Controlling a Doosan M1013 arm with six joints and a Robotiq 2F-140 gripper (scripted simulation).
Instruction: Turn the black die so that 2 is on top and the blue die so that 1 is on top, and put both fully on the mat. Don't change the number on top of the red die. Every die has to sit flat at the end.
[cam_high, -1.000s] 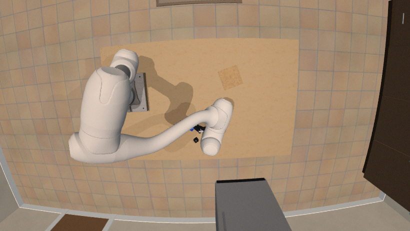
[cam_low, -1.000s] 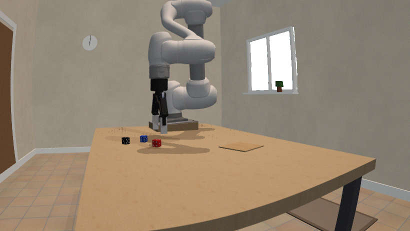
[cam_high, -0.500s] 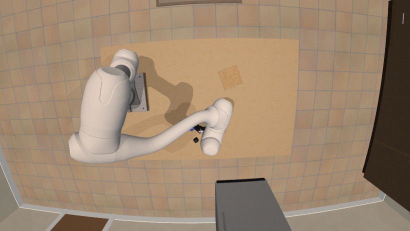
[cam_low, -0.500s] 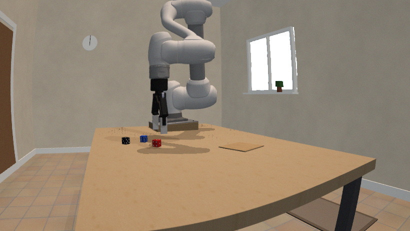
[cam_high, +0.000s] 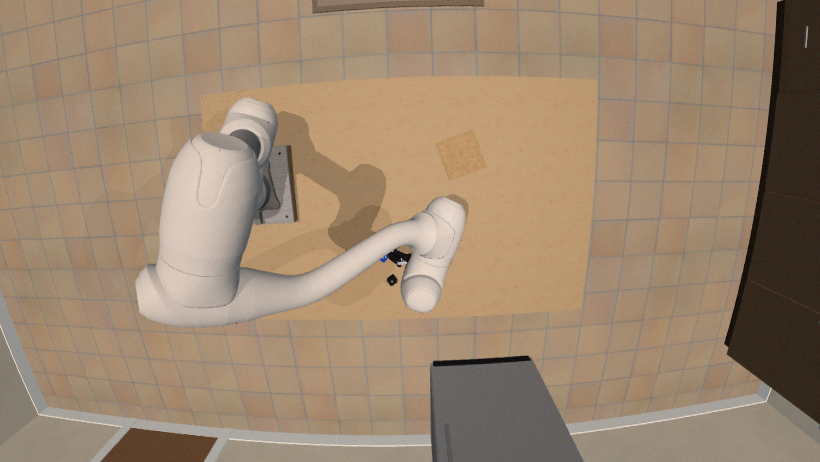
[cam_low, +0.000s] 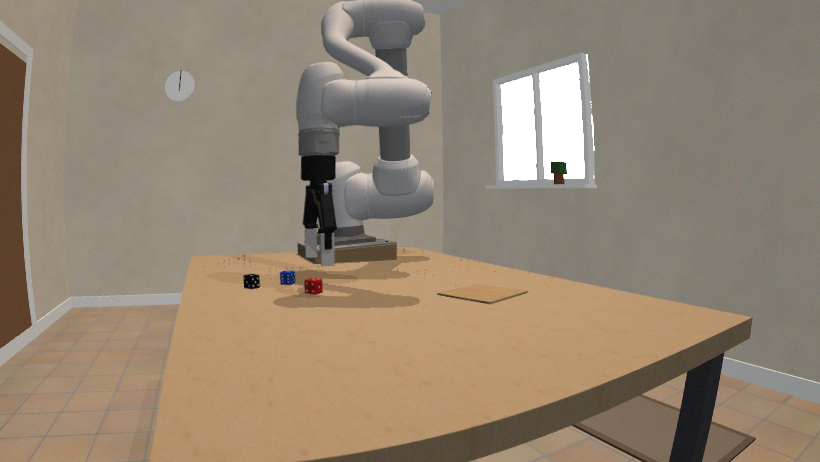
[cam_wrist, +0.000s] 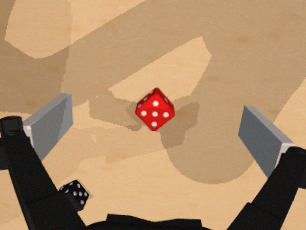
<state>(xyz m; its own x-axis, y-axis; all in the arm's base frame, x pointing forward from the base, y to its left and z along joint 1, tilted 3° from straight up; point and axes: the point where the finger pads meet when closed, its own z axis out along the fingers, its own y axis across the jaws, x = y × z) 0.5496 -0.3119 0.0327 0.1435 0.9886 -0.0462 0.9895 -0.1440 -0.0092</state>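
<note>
My gripper is now 130 mm to the left of the black die, 120 mm past it and 60 mm above it. Round my hand: red die (60 mm below, 10 mm to the right); then blue die (140 mm behind, 60 mm below, 30 mm to the right); then cork mat (280 mm to the left, 200 mm ahead, 80 mm below).
</note>
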